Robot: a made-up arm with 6 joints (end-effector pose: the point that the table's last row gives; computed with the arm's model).
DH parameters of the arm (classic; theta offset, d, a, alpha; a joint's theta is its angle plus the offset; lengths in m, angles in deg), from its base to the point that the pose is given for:
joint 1: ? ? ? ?
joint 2: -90 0 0.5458 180
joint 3: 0 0 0.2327 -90
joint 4: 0 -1.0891 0 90
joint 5: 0 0 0 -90
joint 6: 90 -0.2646 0 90
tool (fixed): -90 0 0 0
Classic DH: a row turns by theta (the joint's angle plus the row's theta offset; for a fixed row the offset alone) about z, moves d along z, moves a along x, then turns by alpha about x.
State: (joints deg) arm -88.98 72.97 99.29 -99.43 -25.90 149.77
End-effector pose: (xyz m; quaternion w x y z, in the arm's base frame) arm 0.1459 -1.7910 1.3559 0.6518 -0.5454 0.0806 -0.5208
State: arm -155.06 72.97 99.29 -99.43 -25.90 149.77
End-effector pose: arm -1.5780 -0.8596 1.3559 0.2624 -0.4133 0.3650 -0.7919
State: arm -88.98 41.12 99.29 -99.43 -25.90 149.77
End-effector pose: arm 0.1325 -1.0364 2.0535 0.4775 -0.7008 -0.0685 -0.5256
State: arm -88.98 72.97 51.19 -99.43 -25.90 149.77
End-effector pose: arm 0.1503 -2.0388 0.2832 0.8169 -0.2363 0.2905 -0.4387
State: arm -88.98 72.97 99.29 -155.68 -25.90 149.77
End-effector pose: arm 0.0788 -1.7539 1.4334 0.7218 -0.2730 -0.3143 -0.5529
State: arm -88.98 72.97 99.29 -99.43 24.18 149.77
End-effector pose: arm -0.0746 -1.8142 1.3245 0.4501 -0.3209 0.1952 -0.8102
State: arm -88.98 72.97 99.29 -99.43 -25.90 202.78
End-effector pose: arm 0.1459 -1.7910 1.3559 0.3398 -0.7790 0.3045 -0.4300
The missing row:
joint 1: 0 0.3821 0.1935 -90
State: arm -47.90 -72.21 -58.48 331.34 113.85 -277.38
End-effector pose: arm 0.2640 -0.4653 1.2143 0.0988 -0.3633 -0.4160 -0.8278
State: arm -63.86 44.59 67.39 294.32 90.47 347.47
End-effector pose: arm 0.4207 -1.4046 1.5070 0.2299 0.0365 -0.8834 -0.4067
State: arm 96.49 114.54 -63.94 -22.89 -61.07 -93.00
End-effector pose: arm -0.0300 -0.5330 0.1038 0.2745 -0.5330 0.0976 -0.7944
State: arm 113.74 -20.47 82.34 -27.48 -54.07 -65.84
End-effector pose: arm 0.0362 -0.3280 2.0974 0.0458 0.4605 0.3214 0.8262
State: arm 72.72 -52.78 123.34 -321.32 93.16 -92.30
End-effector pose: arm -0.5566 -1.2332 0.3470 0.4227 0.1539 0.8873 -0.1013
